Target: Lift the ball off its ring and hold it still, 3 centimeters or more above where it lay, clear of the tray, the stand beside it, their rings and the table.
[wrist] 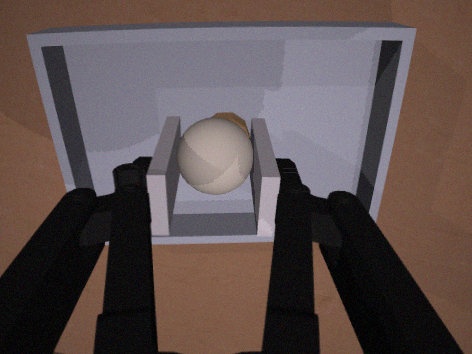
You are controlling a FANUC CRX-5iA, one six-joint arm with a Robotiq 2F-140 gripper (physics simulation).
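Places are measured from the arm's base along level axes (x right, y ahead, z up), in metres.
Where they show: gripper, between the fingertips: (215,141).
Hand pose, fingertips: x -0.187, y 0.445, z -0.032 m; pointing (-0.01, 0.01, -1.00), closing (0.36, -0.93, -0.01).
Each offset is from my fingertips to the top centre of the thing. "*": to the spot under its first point. Level surfaces: height alone.
The cream ball @[dz +0.042, dx +0.000, dy +0.000 m] (209,162) is between the two flat grey pads of my gripper (215,141), near the middle of the wrist view. The pads meet its left and right sides, and my gripper is shut on it. A small tan-orange piece, likely part of the ring @[* dz +0.000, dx +0.017, dy -0.004 m] (232,118), shows behind the ball's upper right edge; the rest of it is hidden by the ball. The ball is over the floor of the grey tray @[dz +0.015, dx +0.002, dy -0.005 m] (220,34). Its height above the ring is hard to tell from this view.
The tray's raised walls surround the ball and pads on all sides. The near wall (212,240) runs just below the pads in the view. The brown wooden table @[dz -0.014 m] (215,285) shows around the tray. The stand beside the tray does not show.
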